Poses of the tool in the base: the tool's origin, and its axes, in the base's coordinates. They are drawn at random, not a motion.
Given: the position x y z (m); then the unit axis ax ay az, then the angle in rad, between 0 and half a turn.
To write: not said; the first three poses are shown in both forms.
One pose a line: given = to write
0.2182, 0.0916, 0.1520, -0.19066, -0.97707, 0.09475, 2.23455 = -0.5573, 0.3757, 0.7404, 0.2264, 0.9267, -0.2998, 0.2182, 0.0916, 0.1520
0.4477, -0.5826, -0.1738, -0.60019, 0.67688, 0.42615, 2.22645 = -0.0298, -0.3162, -0.9482, -0.9917, 0.1278, -0.0114, 0.4477, -0.5826, -0.1738
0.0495, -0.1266, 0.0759, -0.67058, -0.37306, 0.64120, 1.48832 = 0.4950, 0.8686, -0.0228, -0.4095, 0.2101, -0.8878, 0.0495, -0.1266, 0.0759
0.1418, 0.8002, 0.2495, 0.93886, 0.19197, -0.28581, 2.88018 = 0.7669, 0.2805, -0.5772, 0.4282, -0.8936, 0.1348, 0.1418, 0.8002, 0.2495
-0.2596, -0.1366, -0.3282, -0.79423, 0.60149, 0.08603, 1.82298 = 0.5387, -0.5136, -0.6678, -0.6802, 0.2025, -0.7045, -0.2596, -0.1366, -0.3282
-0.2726, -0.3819, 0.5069, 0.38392, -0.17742, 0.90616, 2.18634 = -0.3449, 0.6324, 0.6936, -0.8473, -0.5277, 0.0599, -0.2726, -0.3819, 0.5069
